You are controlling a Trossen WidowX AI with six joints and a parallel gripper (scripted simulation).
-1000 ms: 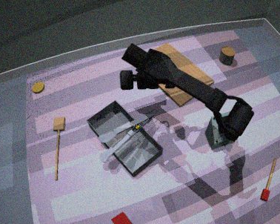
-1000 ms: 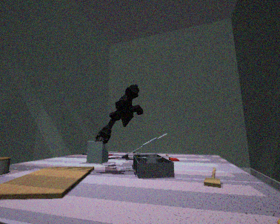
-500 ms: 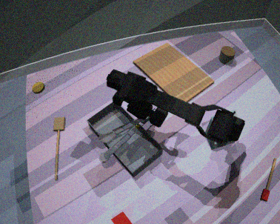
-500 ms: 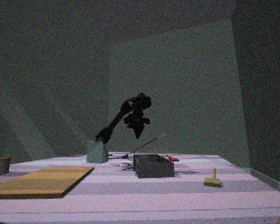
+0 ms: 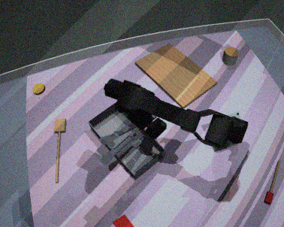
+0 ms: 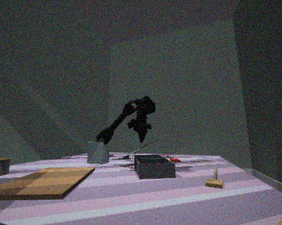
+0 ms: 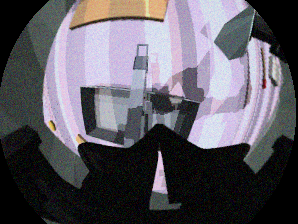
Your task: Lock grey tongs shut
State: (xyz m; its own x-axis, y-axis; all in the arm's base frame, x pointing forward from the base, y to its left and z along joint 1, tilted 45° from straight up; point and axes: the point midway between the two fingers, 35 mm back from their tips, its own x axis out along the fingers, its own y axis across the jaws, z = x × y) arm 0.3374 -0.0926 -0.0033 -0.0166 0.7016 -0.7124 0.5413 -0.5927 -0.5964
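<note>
Now: the roasting tin 6 cm ahead of my gripper tip, 3 cm to the right of it and 11 cm below it. From my gripper tip the other things lie so: yellow disc (45 cm ahead, 44 cm to the right, 13 cm below); then red-headed tool (46 cm behind, 35 cm to the left, 13 cm below); then wooden board (26 cm behind, 33 cm to the right, 13 cm below).
</note>
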